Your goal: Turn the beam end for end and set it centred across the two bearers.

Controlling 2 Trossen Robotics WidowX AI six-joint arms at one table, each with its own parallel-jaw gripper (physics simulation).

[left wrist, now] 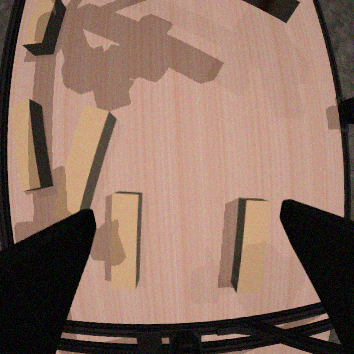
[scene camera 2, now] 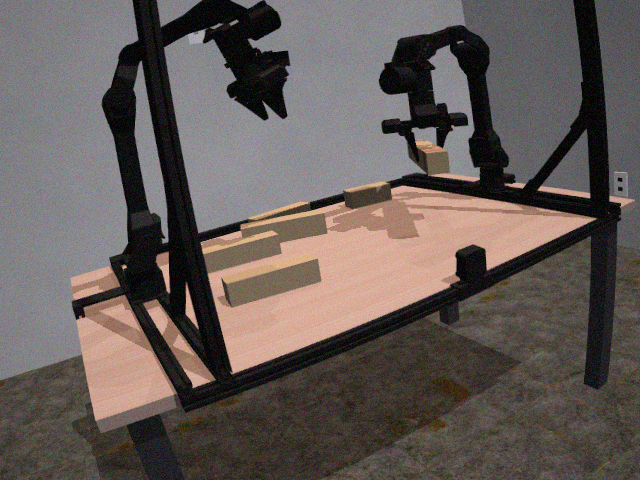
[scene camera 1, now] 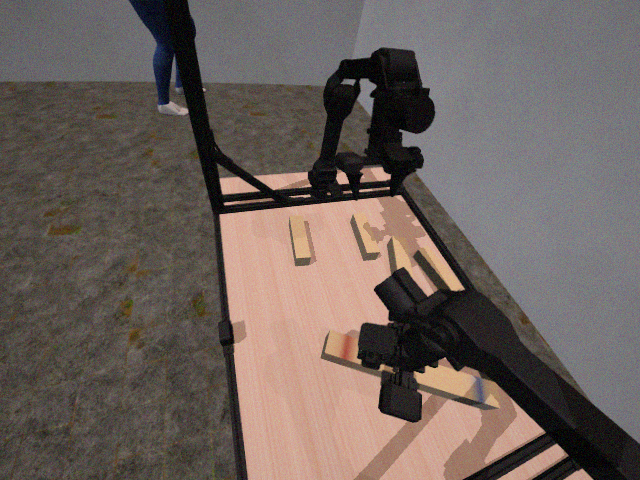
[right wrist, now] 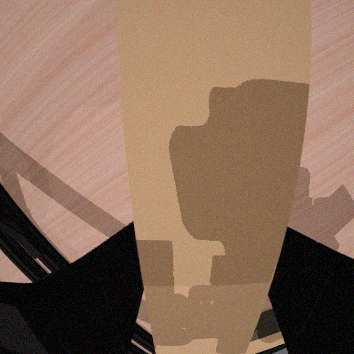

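Pixels of known places: left gripper, between the fingertips: (left wrist: 188, 214) (scene camera 2: 275, 118) (scene camera 1: 374, 198); right gripper, between the fingertips: (scene camera 1: 386, 365) (right wrist: 201, 222); left arm's base, origin of its link: (left wrist: 184, 342) (scene camera 2: 148, 295) (scene camera 1: 317, 193); right arm's base, origin of its link: (scene camera 2: 493, 188).
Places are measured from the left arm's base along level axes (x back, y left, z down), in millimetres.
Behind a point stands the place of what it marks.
Observation:
The beam (scene camera 1: 449, 381) @(x -702, y 26, z -157 mm) (scene camera 2: 433, 158) @(x -565, y -174, z -153 mm) (right wrist: 214, 105) @(x -614, y -113, z -162 mm) is a long pale wooden bar with a red stripe near one end and a blue stripe near the other. My right gripper (scene camera 1: 398, 368) @(x -640, y -69, z -127 mm) (scene camera 2: 425, 140) (right wrist: 201, 222) @(x -640, y -69, z -127 mm) is shut on its middle and holds it clear above the table, near the front right in scene camera 1. The two bearers (scene camera 1: 300, 239) @(x -224, y -128, z -25 mm) (scene camera 1: 365, 235) @(x -247, y 88, z -25 mm) (left wrist: 124, 239) @(x -239, y 92, z -25 mm) (left wrist: 249, 246) @(x -213, y -119, z -25 mm) (scene camera 2: 270, 278) @(x -199, y -148, z -13 mm) (scene camera 2: 242, 250) @(x -230, y 73, z -10 mm) lie side by side on the table below my left gripper (scene camera 1: 376, 180) (scene camera 2: 268, 107) @(x -324, y -3, z -273 mm) (left wrist: 188, 214) @(x -324, y -3, z -273 mm). That gripper is open, empty and high up.
Three more wooden blocks (left wrist: 82, 158) @(x -377, y 155, z -31 mm) (left wrist: 28, 144) @(x -412, y 267, z -25 mm) (left wrist: 40, 24) @(x -663, y 261, z -28 mm) lie along one table side. A black frame rail (scene camera 1: 223, 286) @(x -308, y -368, z 24 mm) edges the table, with an upright post (scene camera 1: 194, 95) @(x -37, y -360, z -369 mm) (scene camera 2: 170, 190) @(x -18, y -367, z -233 mm) and a small black block (scene camera 1: 226, 331) @(x -463, y -366, z -36 mm) (scene camera 2: 470, 262) @(x -444, y -383, z -19 mm). A person's legs (scene camera 1: 163, 57) show behind.

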